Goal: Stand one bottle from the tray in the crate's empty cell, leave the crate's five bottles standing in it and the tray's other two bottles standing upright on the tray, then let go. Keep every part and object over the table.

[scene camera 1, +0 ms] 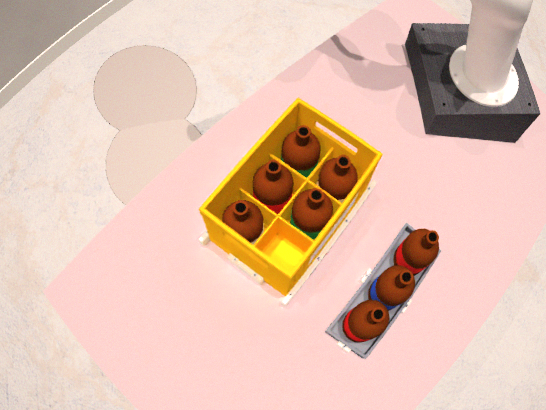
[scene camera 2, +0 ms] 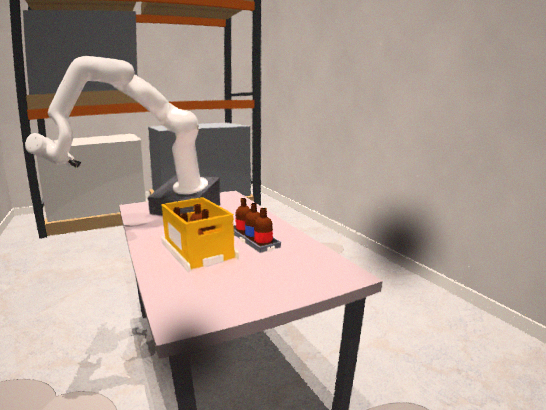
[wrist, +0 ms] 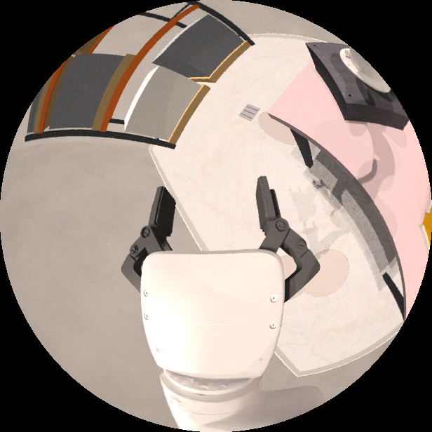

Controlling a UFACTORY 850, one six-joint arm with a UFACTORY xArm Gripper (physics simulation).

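Observation:
A yellow crate (scene camera 1: pixel 250 265) (scene camera 2: pixel 215 250) stands on the table with five brown bottles upright in it. Its empty cell (scene camera 1: pixel 284 246) is at the corner nearest the viewer in scene camera 1. A grey tray (scene camera 1: pixel 339 334) (scene camera 2: pixel 270 246) beside the crate holds three upright brown bottles in a row: an end one (scene camera 1: pixel 367 321) (scene camera 2: pixel 263 227) with a red label, a middle one (scene camera 1: pixel 395 286) (scene camera 2: pixel 251 222) with a blue label, and another end one (scene camera 1: pixel 419 250) (scene camera 2: pixel 242 217) with a red label. My gripper (scene camera 2: pixel 75 163) (wrist: pixel 211 188) is open and empty, off the table's side, well away from crate and tray.
The pink table (scene camera 1: pixel 150 300) (scene camera 2: pixel 300 270) (wrist: pixel 340 135) carries the arm's dark base block (scene camera 1: pixel 475 122) (scene camera 2: pixel 162 204) (wrist: pixel 370 116). A storage rack (scene camera 2: pixel 256 100) with large boxes stands behind the table. A low white guide runs along the crate's foot.

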